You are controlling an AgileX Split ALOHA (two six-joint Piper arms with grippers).
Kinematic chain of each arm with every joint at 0, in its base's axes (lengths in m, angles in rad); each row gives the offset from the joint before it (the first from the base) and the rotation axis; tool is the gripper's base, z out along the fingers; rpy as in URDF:
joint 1: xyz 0 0 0.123 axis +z
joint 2: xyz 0 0 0 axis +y
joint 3: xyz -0.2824 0 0.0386 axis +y
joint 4: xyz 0.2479 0 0.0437 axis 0.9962 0 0.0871
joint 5: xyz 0 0 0 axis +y
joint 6: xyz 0.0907 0 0.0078 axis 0.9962 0 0.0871
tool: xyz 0 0 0 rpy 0 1.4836 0
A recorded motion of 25 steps. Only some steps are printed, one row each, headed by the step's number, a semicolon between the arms.
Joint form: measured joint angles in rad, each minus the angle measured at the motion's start. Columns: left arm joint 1, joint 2, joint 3, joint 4, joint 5, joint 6; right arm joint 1, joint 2, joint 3, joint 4, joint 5, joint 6.
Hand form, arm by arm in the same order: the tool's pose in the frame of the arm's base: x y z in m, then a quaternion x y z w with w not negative. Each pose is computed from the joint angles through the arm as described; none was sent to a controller.
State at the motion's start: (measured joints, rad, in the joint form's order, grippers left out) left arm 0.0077 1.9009 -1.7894 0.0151 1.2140 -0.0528; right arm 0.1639 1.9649 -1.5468 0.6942 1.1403 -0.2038
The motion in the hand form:
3: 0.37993 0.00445 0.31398 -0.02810 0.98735 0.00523 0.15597; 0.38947 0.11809 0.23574 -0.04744 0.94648 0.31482 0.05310
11: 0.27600 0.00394 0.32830 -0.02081 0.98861 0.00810 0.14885; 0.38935 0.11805 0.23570 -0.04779 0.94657 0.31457 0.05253
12: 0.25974 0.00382 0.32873 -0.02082 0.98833 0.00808 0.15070; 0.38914 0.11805 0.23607 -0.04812 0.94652 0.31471 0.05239
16: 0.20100 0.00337 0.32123 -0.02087 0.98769 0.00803 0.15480; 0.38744 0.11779 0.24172 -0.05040 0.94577 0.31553 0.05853
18: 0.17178 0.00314 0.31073 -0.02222 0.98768 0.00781 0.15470; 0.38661 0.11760 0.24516 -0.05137 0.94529 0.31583 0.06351
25: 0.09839 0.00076 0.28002 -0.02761 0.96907 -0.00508 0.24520; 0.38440 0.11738 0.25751 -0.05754 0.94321 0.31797 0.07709
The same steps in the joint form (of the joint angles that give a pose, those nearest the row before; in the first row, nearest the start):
3: 0.0000 -0.1054 0.1249 0.0027 0.0000 0.0000; 0.0000 0.0000 0.0000 0.0000 0.0000 0.0000
11: 0.0000 -0.4738 0.5078 0.0062 0.0000 0.0140; 0.0000 0.0000 0.0000 -0.0008 0.0012 0.0000
12: 0.0000 -0.5320 0.5622 0.0062 0.0000 0.0140; 0.0000 -0.0009 0.0000 -0.0008 0.0024 0.0000
16: 0.0000 -0.7438 0.7637 0.0062 0.0020 0.0140; 0.0000 -0.0150 0.0000 -0.0008 0.0035 0.0000
18: 0.0000 -0.8522 0.8739 0.0062 0.0005 0.0112; 0.0000 -0.0235 0.0000 -0.0008 0.0014 0.0000
25: 0.0000 -1.2185 1.1656 -0.0151 -0.1101 0.0035; 0.0000 -0.0473 -0.0110 -0.0008 0.0073 0.0000

